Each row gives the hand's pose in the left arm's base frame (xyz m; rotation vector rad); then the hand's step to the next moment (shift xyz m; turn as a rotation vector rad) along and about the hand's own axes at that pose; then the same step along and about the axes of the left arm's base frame.
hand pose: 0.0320 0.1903 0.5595 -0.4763 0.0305 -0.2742
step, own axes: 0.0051 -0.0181 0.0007 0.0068 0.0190 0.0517
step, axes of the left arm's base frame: 0.0004 -0.0165 0.0091 0.0162 0.0376 0.0375
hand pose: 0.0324 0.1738 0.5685 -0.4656 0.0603 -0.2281
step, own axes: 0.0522 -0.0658 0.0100 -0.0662 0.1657 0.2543
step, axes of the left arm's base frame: 0.0384 -0.0649 0.0383 -0.0027 0.2707 0.1525
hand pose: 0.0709 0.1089 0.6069 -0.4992 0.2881 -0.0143
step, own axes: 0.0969 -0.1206 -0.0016 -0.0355 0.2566 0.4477
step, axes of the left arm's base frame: 0.0993 -0.1148 0.0298 0.0750 0.4389 0.2633
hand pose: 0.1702 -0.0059 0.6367 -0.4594 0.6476 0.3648
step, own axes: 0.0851 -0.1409 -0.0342 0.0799 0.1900 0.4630
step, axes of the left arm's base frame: 0.1111 -0.1204 -0.0379 0.1986 0.4117 0.2189
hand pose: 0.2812 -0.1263 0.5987 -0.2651 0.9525 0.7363
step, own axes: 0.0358 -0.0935 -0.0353 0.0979 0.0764 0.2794
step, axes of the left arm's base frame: 0.0533 -0.0702 -0.0592 0.1636 0.2430 0.0876
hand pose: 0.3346 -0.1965 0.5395 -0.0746 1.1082 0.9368
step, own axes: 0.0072 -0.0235 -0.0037 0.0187 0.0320 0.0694
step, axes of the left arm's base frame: 0.0140 -0.0123 -0.0165 0.0312 0.0652 0.0312
